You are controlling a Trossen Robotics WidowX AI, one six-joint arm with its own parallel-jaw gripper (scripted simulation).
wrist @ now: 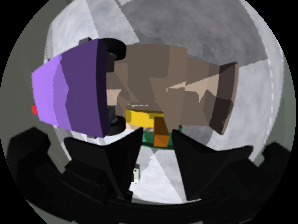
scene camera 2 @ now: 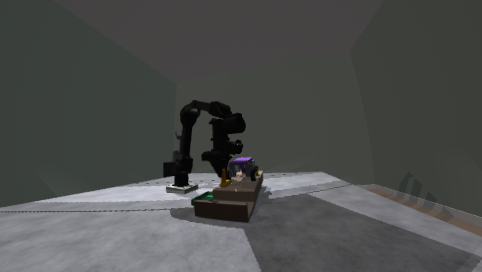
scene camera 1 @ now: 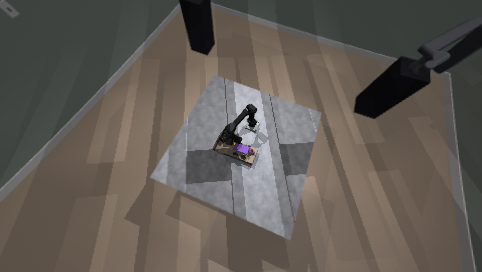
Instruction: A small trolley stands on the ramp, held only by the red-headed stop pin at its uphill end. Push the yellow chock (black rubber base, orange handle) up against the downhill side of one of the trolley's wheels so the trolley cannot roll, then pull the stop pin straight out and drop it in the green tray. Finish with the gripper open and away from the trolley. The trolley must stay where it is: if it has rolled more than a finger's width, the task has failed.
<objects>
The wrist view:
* gripper: 157, 131
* purple trolley: 70, 90
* yellow chock: 161, 136
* ramp: 152, 77
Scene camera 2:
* gripper: 222, 176
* ramp: 242, 189
</objects>
